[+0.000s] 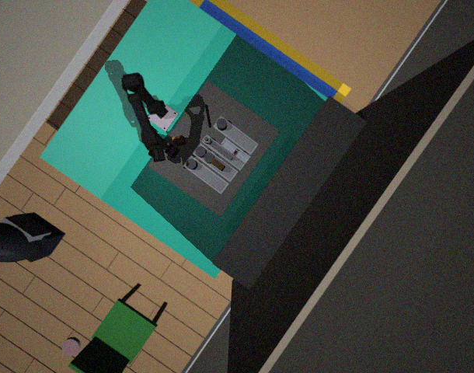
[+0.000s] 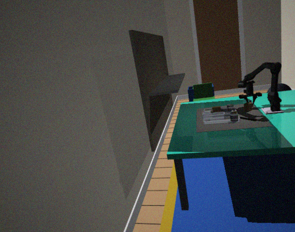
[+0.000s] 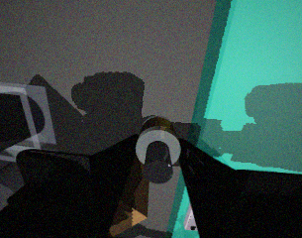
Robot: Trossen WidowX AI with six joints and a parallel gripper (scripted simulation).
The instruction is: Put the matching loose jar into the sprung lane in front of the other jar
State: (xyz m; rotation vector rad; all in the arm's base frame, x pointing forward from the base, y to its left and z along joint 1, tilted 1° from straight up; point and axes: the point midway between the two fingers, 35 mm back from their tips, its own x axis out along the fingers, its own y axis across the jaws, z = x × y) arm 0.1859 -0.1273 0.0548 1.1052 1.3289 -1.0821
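Now: the black stick 300 mm to the left of my gripper tip, 40 mm ahead of it and 30 mm below it. From my gripper tip the other things lie so: clear lane rack: 290 mm ahead, 240 mm to the left, 20 mm below.
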